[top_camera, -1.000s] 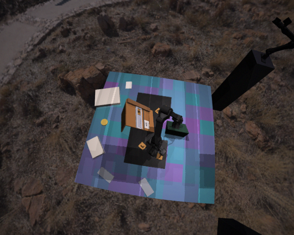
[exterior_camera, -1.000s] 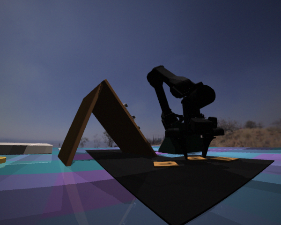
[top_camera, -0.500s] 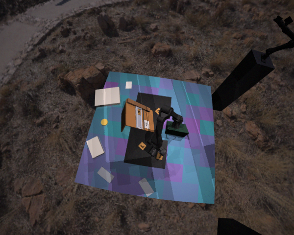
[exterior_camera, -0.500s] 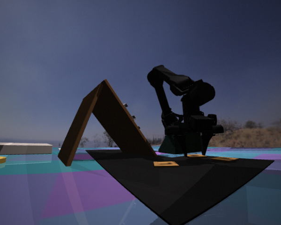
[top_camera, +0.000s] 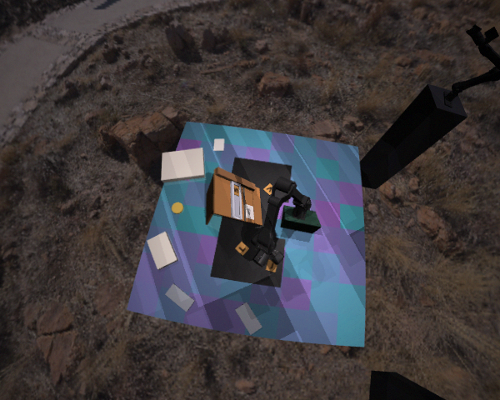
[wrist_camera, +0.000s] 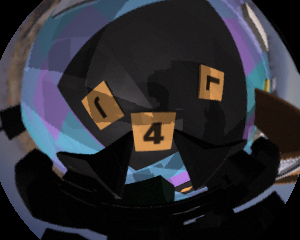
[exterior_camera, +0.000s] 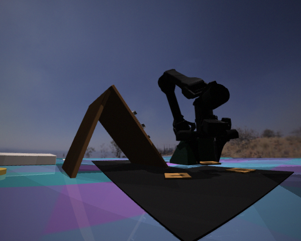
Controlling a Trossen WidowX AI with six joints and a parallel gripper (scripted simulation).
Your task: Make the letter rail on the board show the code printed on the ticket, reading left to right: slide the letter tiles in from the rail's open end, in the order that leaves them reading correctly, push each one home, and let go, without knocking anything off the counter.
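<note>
The white ticket is 130 mm ahead of my gripper tip, 190 mm to the right of it and 60 mm above it. Also, from my gripper tip: letter tile: right at my gripper tip; white slab: 570 mm ahead, 110 mm to the left, 10 mm below; black mat: 60 mm ahead, 200 mm to the right, 20 mm below.
</note>
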